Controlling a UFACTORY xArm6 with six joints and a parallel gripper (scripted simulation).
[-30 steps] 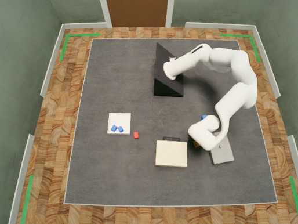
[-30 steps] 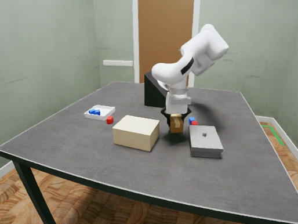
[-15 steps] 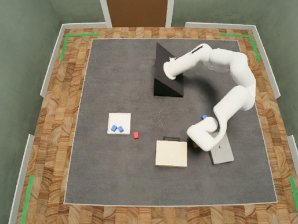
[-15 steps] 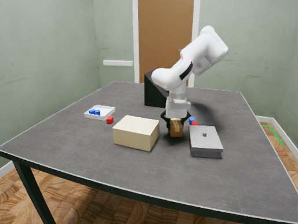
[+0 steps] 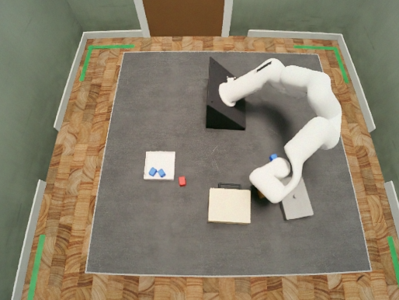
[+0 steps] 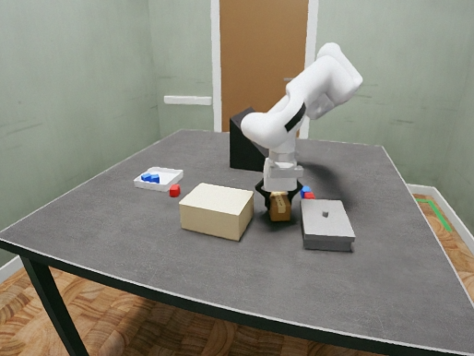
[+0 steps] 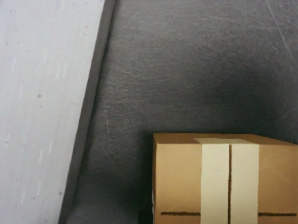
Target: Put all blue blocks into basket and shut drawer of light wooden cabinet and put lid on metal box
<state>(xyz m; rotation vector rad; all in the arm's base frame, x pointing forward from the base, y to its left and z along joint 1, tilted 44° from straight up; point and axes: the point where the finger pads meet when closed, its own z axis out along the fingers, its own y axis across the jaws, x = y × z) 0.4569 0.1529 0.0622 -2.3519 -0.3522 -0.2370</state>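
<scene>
The brown cardboard box is right at my hand. The rest, counted from my hand: flat lid 140 mm to the left, 60 mm ahead, 10 mm above; grey metal box 140 mm to the left, 60 mm ahead, 10 mm below; light wooden cabinet 170 mm to the right, 90 mm ahead.
</scene>
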